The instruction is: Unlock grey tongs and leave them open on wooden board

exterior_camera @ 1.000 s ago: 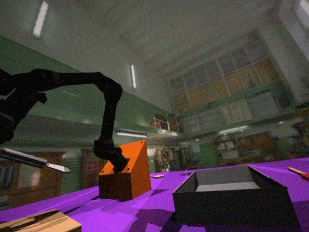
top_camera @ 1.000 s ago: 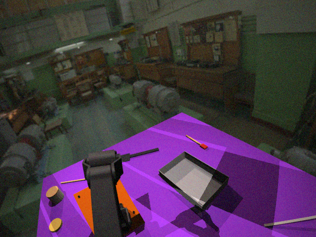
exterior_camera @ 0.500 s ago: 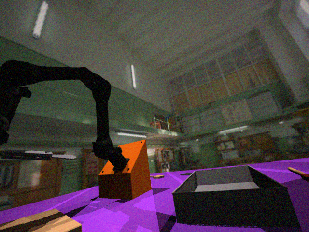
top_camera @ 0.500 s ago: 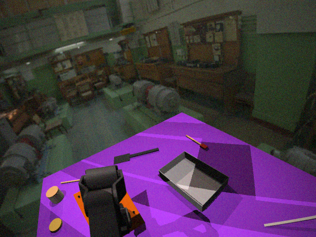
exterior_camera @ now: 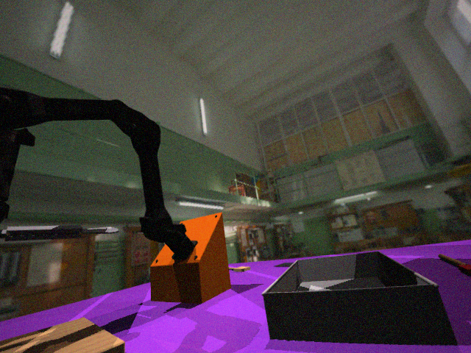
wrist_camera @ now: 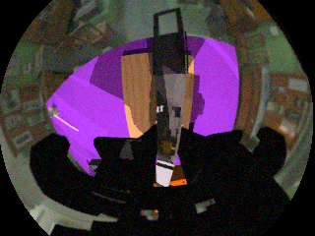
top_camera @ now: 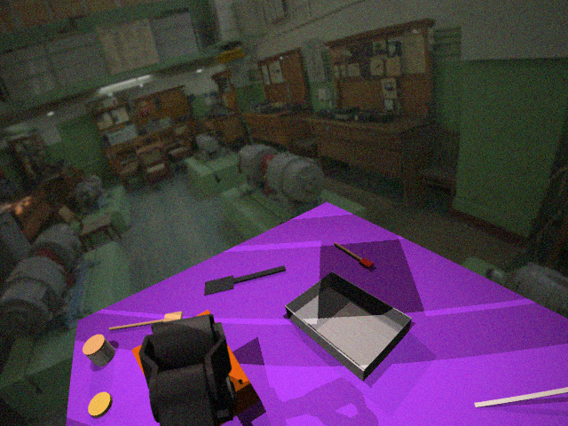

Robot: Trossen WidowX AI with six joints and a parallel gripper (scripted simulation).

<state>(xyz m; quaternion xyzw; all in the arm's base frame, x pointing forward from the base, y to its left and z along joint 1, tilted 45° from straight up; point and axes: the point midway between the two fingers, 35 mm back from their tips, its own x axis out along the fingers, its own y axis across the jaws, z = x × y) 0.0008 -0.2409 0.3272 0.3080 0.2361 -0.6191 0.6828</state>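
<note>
Now: gripper tip 15 cm above the wooden board. Also, from my gripper tip: roasting tin: 38 cm ahead, 45 cm to the left, 13 cm below; then dark spatula: 17 cm ahead, 84 cm to the left, 16 cm below; then red-headed brush: 59 cm ahead, 67 cm to the left, 15 cm below.
</note>
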